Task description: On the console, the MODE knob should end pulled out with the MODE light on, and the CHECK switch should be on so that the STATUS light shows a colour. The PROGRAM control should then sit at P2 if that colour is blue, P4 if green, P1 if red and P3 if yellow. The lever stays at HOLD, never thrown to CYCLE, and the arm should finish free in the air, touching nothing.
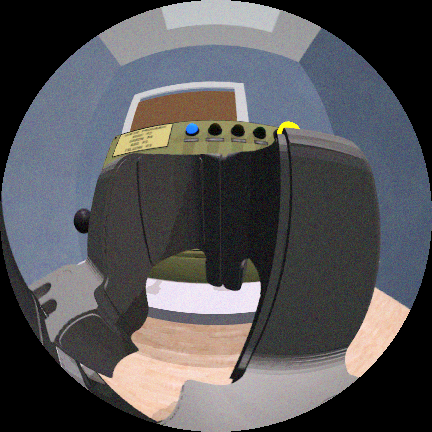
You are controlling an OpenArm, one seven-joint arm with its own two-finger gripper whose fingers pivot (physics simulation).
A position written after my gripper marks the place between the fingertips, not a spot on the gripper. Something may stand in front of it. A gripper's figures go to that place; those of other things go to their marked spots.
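You'd find my gripper [232,223] 6 cm from the lens, and there's an olive console [194,136] that's 30 cm from the lens.
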